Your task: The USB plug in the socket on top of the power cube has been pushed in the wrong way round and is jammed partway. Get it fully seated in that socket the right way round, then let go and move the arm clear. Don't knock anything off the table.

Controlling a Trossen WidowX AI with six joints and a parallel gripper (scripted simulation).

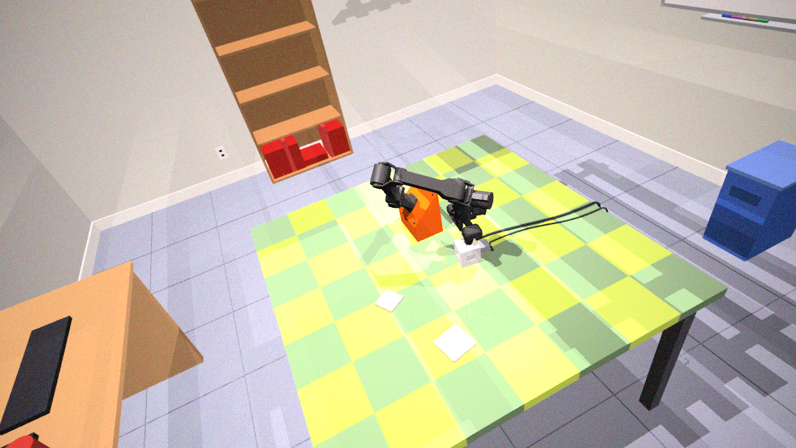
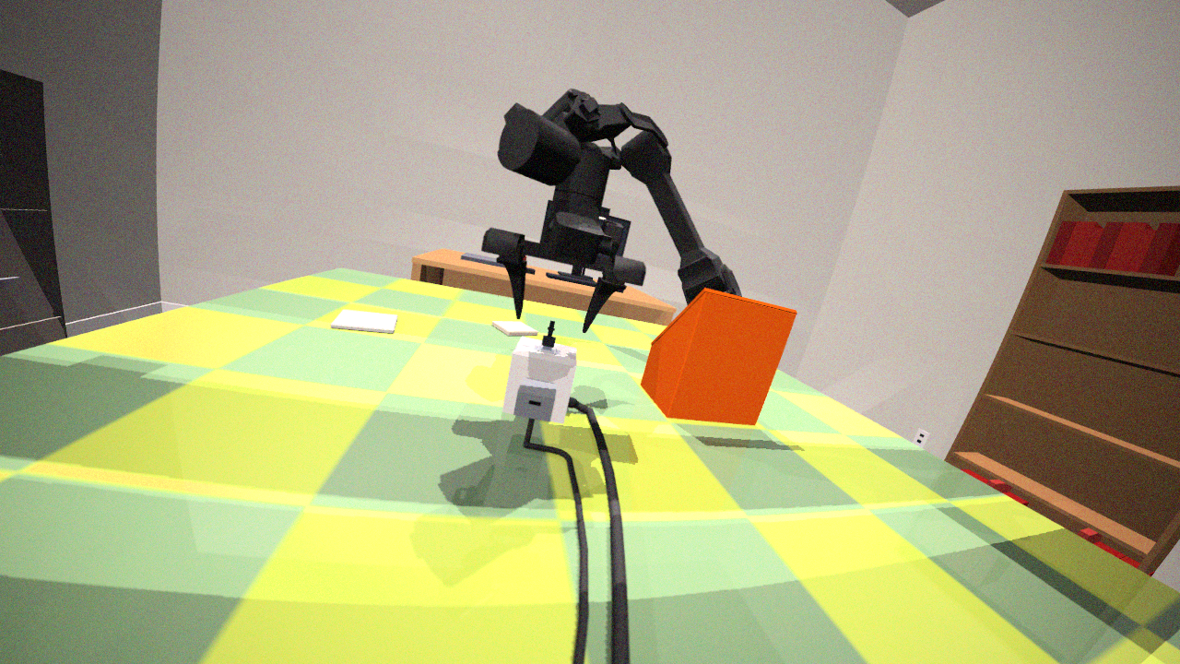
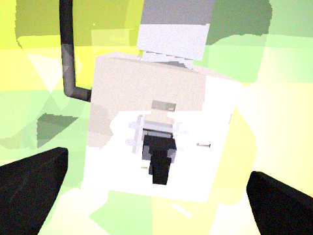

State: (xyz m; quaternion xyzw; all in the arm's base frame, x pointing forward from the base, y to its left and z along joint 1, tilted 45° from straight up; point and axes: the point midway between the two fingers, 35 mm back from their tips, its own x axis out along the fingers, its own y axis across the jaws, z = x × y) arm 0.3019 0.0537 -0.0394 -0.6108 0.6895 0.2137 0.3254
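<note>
Now: the USB plug 2 cm below my gripper tip. Also, from my gripper tip: USB socket (4 cm below).
</note>
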